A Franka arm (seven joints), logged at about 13 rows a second.
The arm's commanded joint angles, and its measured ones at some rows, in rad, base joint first. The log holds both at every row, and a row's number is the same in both.
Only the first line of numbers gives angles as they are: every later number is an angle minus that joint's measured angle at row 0.
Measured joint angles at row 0: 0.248 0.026 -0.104 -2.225 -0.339 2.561 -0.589
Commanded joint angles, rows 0 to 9: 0.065 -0.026 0.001 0.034 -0.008 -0.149 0.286; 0.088 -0.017 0.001 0.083 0.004 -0.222 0.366; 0.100 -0.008 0.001 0.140 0.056 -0.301 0.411; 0.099 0.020 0.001 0.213 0.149 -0.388 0.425; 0.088 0.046 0.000 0.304 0.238 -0.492 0.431; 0.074 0.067 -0.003 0.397 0.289 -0.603 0.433; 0.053 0.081 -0.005 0.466 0.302 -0.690 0.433; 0.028 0.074 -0.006 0.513 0.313 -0.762 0.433; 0.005 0.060 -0.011 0.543 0.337 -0.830 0.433; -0.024 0.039 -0.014 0.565 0.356 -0.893 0.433
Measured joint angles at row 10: 0.027 0.033 -0.018 0.488 0.307 -0.780 0.422
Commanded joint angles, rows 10 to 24: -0.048 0.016 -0.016 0.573 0.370 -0.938 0.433; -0.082 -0.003 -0.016 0.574 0.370 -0.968 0.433; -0.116 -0.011 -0.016 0.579 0.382 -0.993 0.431; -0.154 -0.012 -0.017 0.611 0.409 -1.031 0.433; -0.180 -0.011 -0.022 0.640 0.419 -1.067 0.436; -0.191 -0.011 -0.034 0.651 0.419 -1.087 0.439; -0.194 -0.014 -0.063 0.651 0.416 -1.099 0.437; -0.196 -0.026 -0.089 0.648 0.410 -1.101 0.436; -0.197 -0.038 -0.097 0.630 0.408 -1.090 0.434; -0.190 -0.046 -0.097 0.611 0.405 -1.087 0.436; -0.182 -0.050 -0.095 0.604 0.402 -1.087 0.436; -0.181 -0.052 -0.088 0.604 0.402 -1.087 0.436; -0.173 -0.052 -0.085 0.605 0.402 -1.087 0.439; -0.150 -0.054 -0.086 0.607 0.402 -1.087 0.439; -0.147 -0.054 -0.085 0.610 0.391 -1.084 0.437
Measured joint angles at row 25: -0.170 -0.026 -0.084 0.630 0.392 -1.079 0.422
